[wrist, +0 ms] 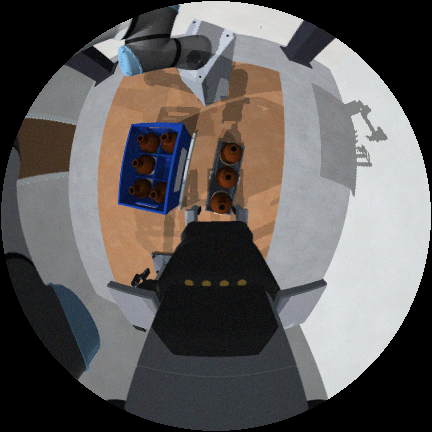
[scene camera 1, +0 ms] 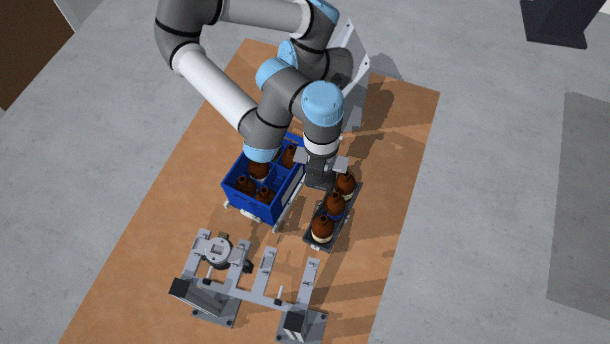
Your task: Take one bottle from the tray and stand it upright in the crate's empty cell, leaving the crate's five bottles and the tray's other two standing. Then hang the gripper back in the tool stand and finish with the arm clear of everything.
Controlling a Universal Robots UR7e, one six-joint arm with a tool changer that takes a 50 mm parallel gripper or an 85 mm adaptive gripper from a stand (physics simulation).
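Seen in the pictures: arm's base at its link origin: (wrist: 195, 51) (scene camera 1: 339, 69).
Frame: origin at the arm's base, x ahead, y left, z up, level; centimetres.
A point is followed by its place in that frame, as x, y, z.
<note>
Three brown bottles stand in the dark tray (scene camera 1: 306, 240) {55.8, -2.9, -22.5} (wrist: 215, 164) {38.4, 1.7, -24.5}: a far one (scene camera 1: 345, 184) {37.7, 7.4, -12.8} (wrist: 231, 153) {36.9, 6.7, -11.3}, a middle one (scene camera 1: 335, 204) {45.4, 5.0, -12.7} (wrist: 227, 177) {44.1, 4.5, -9.1} and a near one (scene camera 1: 322, 228) {54.1, 2.1, -12.8} (wrist: 221, 203) {51.3, 2.0, -9.1}. The blue crate (scene camera 1: 247, 209) {48.9, -24.7, -20.3} (wrist: 173, 197) {48.3, -13.5, -14.8} holds five brown bottles; its empty cell (scene camera 1: 276, 177) {33.3, -18.0, -24.2} (wrist: 162, 167) {36.4, -19.0, -22.6} is the middle one on the side facing the tray. My gripper (scene camera 1: 320, 184) (wrist: 217, 215) is open and empty, high above the table between crate and tray. Its fingertips are hidden in the scene view. The tool stand (scene camera 1: 250, 296) {81.3, -11.6, 9.1} (wrist: 161, 260) {78.0, -29.3, -23.9} is at the near end.
A second gripper (scene camera 1: 218, 251) hangs in the stand's left bay; the right bay is empty. The arm's grey pedestal (scene camera 1: 356, 65) {3.2, 5.6, 6.5} (wrist: 212, 75) {9.3, 4.2, -5.9} stands at the far end of the table. The arm's wrist overhangs part of the crate in the scene view. White brackets edge the crate's base.
</note>
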